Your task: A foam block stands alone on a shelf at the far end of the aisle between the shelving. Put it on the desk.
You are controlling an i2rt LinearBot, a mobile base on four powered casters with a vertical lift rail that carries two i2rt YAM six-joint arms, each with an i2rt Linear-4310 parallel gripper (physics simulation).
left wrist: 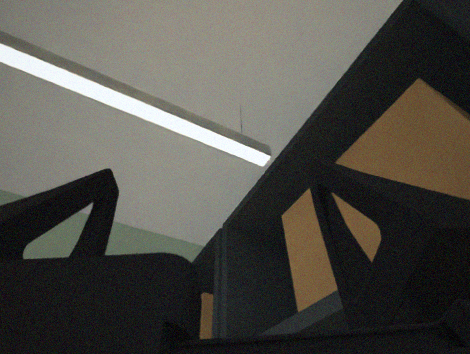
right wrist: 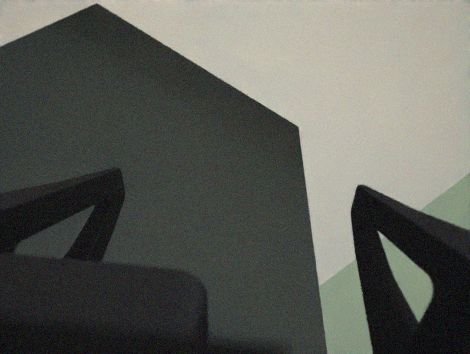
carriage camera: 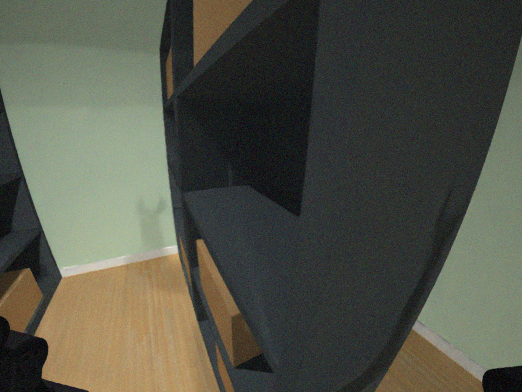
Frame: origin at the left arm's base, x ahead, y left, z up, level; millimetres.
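Where they show: left gripper, fingertip midpoint: (left wrist: 212, 174); right gripper, fingertip midpoint: (right wrist: 235, 189).
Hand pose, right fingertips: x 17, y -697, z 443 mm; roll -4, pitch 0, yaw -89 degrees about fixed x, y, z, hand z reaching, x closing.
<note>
Things, the pixels of their top centre, and the offset from my right fingertips. "pt": a spot on its surface instead. Level surfaces: height alone.
- unit's dark end panel at a spot on its surface: (right wrist: 200, 175) pt dx +172, dy +67, dz +240 mm
- aisle floor at its surface level: dz -1345 mm
- low at its top centre: (carriage camera: 244, 259) dx +549, dy +429, dz -542 mm
- high at a spot on its surface: (carriage camera: 215, 20) pt dx +344, dy +474, dz +168 mm
The foam block and the desk do not show in the carriage camera, left wrist or right wrist view. My left gripper (left wrist: 212, 174) is open and empty, its fingers pointing up, with a shelving unit (left wrist: 380, 65) behind its right finger. My right gripper (right wrist: 235, 189) is open and empty, with the unit's dark end panel (right wrist: 200, 175) behind its left finger and the gap. In the carriage camera view the same shelving unit (carriage camera: 390, 150) stands very close, filling the middle and right. The aisle floor (carriage camera: 120, 310) runs left of it.
Another shelving unit (carriage camera: 49, 270) stands at the left edge, with a cardboard box (carriage camera: 25, 297) low in it. The near unit holds boxes, one low (carriage camera: 217, 295) and one high (carriage camera: 215, 20). A green wall (carriage camera: 95, 175) closes the aisle. Dark robot parts show at both lower corners.
</note>
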